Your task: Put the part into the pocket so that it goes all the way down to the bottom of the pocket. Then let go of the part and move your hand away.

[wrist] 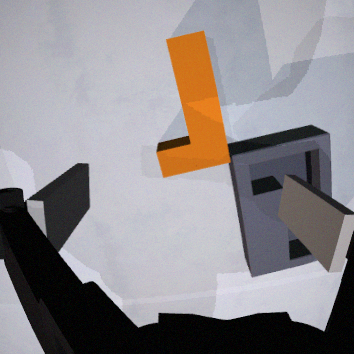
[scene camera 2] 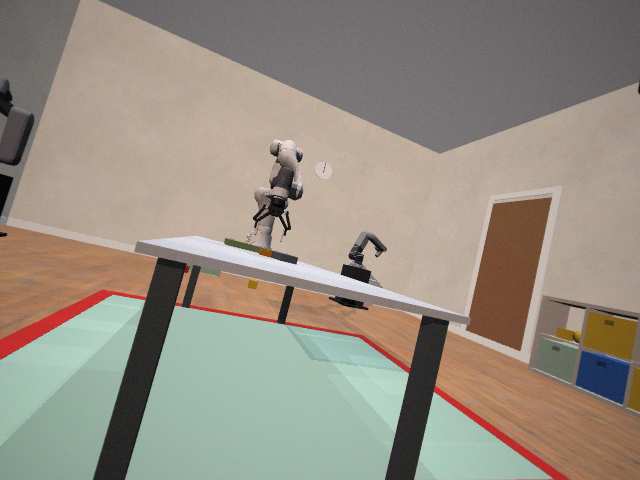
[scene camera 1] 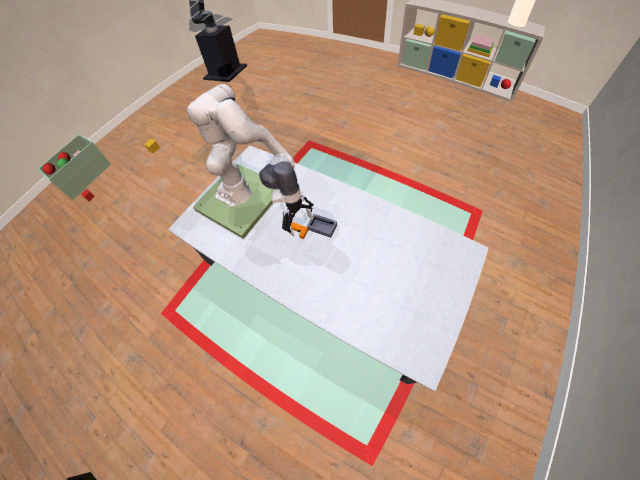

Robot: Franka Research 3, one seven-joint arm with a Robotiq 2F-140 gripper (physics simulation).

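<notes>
The orange L-shaped part (scene camera 1: 301, 227) (scene camera 2: 265, 252) (wrist: 202, 115) lies flat on the table, outside the pocket. In the wrist view its corner is beside the near-left corner of the dark grey block (scene camera 1: 321, 233) (scene camera 2: 284, 257) (wrist: 241, 215); whether they touch I cannot tell. The block's recessed pocket (wrist: 270, 207) faces up, partly hidden by the right finger. My gripper (scene camera 1: 301, 223) (scene camera 2: 269, 235) (wrist: 187, 190) is open and empty, above the table. In the wrist view the part lies ahead of the space between the fingers, and the right finger overlaps the block.
The white table (scene camera 1: 392, 268) (scene camera 2: 310, 281) bears the green base plate (scene camera 1: 253, 219) (scene camera 2: 240, 245) under the arm. A red-edged mat (scene camera 1: 268, 392) lies below. A black pedestal (scene camera 1: 217, 51) (scene camera 2: 355, 273) and a shelf unit (scene camera 1: 470, 12) stand away from the table.
</notes>
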